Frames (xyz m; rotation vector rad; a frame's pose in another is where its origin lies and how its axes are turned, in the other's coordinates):
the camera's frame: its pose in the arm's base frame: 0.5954 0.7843 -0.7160 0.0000 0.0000 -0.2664
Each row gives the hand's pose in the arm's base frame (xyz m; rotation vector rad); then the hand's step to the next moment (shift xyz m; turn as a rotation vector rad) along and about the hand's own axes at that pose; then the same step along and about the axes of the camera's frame.
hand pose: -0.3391 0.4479 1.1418 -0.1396 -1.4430 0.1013
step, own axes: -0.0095 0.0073 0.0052 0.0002 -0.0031 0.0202
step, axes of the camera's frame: -0.0076 0.0041 -0.0098 -0.0187 -0.0075 0.0031
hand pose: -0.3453 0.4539 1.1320 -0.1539 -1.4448 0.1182
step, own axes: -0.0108 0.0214 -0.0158 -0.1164 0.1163 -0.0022
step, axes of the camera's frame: 0.0092 0.0218 -0.0162 -0.0351 0.0881 -0.1345
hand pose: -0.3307 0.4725 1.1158 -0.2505 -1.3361 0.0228
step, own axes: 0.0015 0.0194 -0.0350 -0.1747 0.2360 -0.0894
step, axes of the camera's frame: 0.0317 0.0224 -0.0097 0.0229 0.1999 -0.2318
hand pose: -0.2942 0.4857 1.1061 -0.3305 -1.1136 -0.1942
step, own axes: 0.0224 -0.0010 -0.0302 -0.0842 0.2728 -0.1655
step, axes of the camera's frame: 0.0366 -0.0018 0.0083 0.1316 0.2382 -0.1866
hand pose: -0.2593 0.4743 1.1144 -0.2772 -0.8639 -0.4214
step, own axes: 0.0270 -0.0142 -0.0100 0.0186 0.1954 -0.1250
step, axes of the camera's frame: 0.0212 -0.0182 0.0158 0.1480 0.1626 -0.0761
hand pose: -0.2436 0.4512 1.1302 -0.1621 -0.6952 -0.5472
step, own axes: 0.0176 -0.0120 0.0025 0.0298 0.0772 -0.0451
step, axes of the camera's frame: 0.0077 -0.0153 0.0128 0.0720 0.0595 -0.0123
